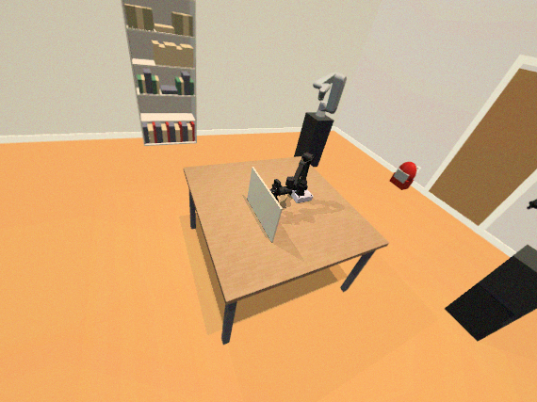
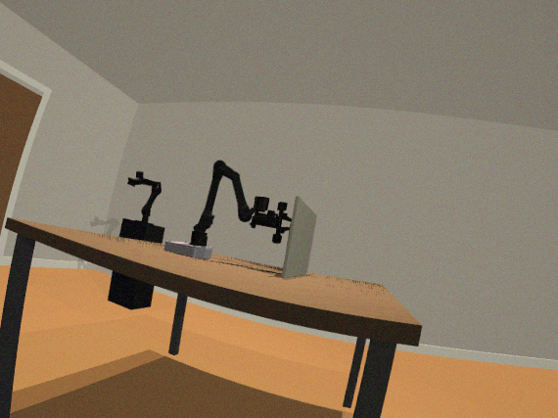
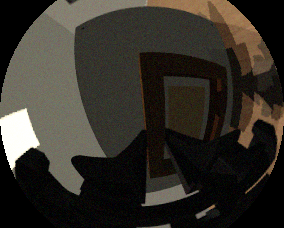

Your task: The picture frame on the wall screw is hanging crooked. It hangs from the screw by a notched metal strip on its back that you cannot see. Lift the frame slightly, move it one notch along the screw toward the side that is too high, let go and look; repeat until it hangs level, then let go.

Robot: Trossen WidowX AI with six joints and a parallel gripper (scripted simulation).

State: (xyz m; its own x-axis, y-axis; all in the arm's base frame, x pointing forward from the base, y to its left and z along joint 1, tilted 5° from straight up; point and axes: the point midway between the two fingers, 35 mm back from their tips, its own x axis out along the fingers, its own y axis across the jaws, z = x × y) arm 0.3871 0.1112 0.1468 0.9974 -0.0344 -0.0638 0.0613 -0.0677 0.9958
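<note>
Now: the dark brown picture frame 1 cm to the left of my gripper tip and 5 cm below it. The rest, counted from my gripper tip: wall panel: 2 cm ahead, 2 cm to the left, 7 cm below.
</note>
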